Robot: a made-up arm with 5 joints.
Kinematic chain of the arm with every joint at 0, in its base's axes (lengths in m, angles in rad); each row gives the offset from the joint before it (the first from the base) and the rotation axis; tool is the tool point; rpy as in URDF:
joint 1: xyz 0 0 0.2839 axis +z
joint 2: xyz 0 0 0 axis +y
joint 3: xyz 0.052 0 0.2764 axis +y
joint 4: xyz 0.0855 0 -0.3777 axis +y
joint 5: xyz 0.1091 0 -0.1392 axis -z
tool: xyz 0 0 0 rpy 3.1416 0 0
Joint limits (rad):
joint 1: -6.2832..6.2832
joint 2: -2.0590..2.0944
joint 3: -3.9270..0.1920
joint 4: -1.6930..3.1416
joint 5: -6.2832..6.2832
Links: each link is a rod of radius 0.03 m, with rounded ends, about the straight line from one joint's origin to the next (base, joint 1, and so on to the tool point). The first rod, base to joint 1, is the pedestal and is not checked.
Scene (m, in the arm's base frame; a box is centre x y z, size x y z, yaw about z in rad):
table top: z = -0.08
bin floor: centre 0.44 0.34 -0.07 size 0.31 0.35 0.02 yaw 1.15
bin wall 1: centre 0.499 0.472 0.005 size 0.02 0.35 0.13 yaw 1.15
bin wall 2: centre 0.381 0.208 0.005 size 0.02 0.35 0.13 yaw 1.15
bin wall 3: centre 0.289 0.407 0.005 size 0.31 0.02 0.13 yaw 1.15
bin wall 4: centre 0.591 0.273 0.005 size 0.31 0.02 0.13 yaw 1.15
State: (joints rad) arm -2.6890 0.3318 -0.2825 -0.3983 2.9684
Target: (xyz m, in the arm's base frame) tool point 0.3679 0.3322 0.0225
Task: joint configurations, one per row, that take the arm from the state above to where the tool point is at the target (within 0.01 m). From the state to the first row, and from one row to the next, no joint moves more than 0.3 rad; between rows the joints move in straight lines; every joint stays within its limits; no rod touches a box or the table.
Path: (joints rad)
1: -2.6608 0.1184 -0.5617 -0.5278 2.9684
2: -2.6326 -0.0949 -0.8409 -0.6572 2.9684
3: -2.6044 -0.3083 -1.1201 -0.7867 2.9684
4: -2.5763 -0.5216 -1.3993 -0.9162 2.9684
5: -2.5481 -0.7350 -1.6785 -1.0457 2.9684
6: -2.5199 -0.9483 -1.9577 -1.1751 2.9684
7: -2.4917 -1.1617 -2.2370 -1.3046 2.9684
8: -2.4635 -1.3751 -2.5162 -1.4341 2.9684
9: -2.4353 -1.5884 -2.7954 -1.5635 2.9684
10: -2.4071 -1.8018 -3.0746 -1.6930 2.9684

